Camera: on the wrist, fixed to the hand. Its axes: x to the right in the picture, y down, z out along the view.
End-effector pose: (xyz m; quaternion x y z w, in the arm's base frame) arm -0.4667 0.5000 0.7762 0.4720 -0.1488 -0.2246 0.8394
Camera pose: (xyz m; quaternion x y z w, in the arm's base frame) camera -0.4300 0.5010 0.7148 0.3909 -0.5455 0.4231 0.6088
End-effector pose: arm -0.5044 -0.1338 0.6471 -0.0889 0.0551 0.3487 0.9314
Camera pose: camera -0.4562 -0.1579 0.6000 0.2160 0.1036 0.8761 0.4184
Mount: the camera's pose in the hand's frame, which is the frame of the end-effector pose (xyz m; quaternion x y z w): 0.0285 -0.0436 -0.0490 0.2262 -0.0798 0.6912 0.6817
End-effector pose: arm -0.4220 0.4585 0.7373 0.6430 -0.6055 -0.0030 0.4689
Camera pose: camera -0.3526 0.4581 0.7544 0.1256 -0.8953 0.4077 0.1280
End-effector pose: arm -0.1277 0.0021 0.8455 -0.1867 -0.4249 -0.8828 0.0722
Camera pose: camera -0.1795 -0.0077 0.7972 -0.4751 -0.3661 -0.4409 0.6678
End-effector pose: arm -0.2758 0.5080 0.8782 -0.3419 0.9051 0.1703 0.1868
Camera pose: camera -0.2768 0.4399 0.9001 0.4484 0.8769 0.0678 0.1592
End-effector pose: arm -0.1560 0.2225 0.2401 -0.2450 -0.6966 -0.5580 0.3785
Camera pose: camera -0.1938 0.1618 0.2416 -0.6074 -0.4620 0.0584 0.6436
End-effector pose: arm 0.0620 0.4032 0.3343 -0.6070 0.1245 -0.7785 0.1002
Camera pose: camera 0.0073 0.4394 0.3629 -0.3672 0.3203 -0.4412 0.7536
